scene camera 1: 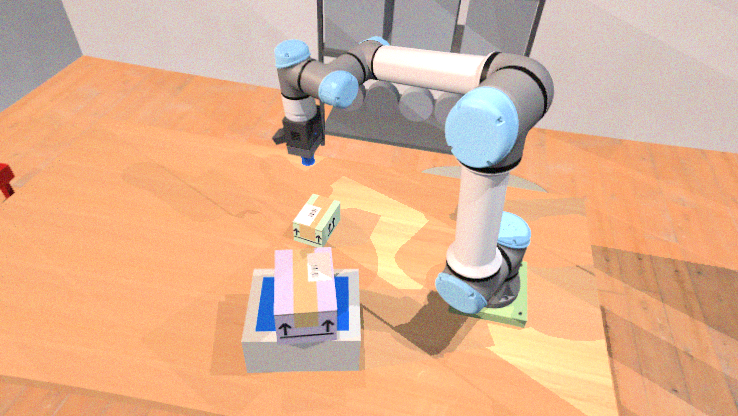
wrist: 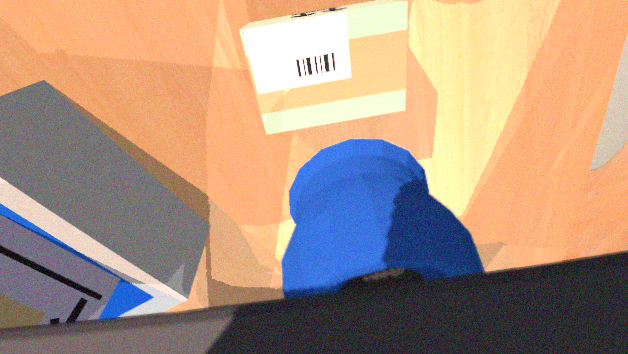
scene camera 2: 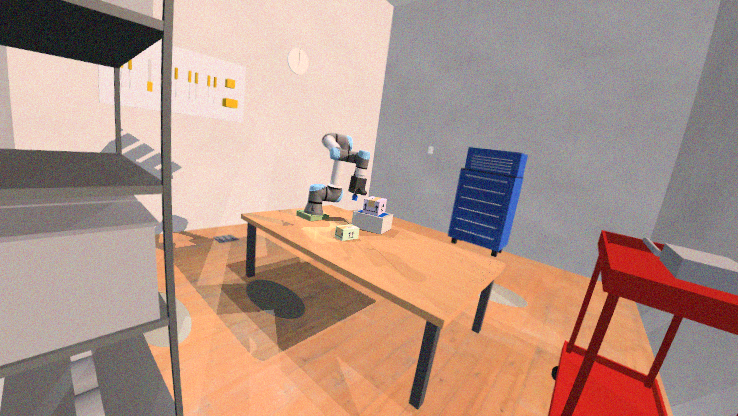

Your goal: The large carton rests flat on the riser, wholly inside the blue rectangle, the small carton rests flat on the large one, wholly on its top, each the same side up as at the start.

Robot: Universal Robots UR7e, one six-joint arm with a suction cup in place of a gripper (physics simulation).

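Note:
The large lilac carton (scene camera 1: pixel 304 289) (scene camera 2: pixel 374 205) (wrist: pixel 55 275) sits flat on the grey riser (scene camera 1: pixel 302 357) (scene camera 2: pixel 379 223) (wrist: pixel 100 150), its arrows pointing up. In scene camera 1 its near bottom edge reaches past the near edge of the blue rectangle (scene camera 1: pixel 265 307) (wrist: pixel 125 301), close to the riser's edge; blue shows on both sides. The small green carton (scene camera 1: pixel 316 222) (scene camera 2: pixel 346 232) (wrist: pixel 330 65) lies flat on the table, label up, arrows up, apart from the riser. My suction gripper (scene camera 1: pixel 308 161) (scene camera 2: pixel 355 197) (wrist: pixel 357 160) is open, holding nothing, in the air above the table near the small carton.
The wooden table (scene camera 1: pixel 129 248) (scene camera 2: pixel 413 266) carries the arm's green base plate (scene camera 1: pixel 509 315) (scene camera 2: pixel 310 215). A grey shelf rack (scene camera 2: pixel 167 206), a blue tool cabinet (scene camera 2: pixel 483 206) and a red cart (scene camera 2: pixel 609 289) stand around the table.

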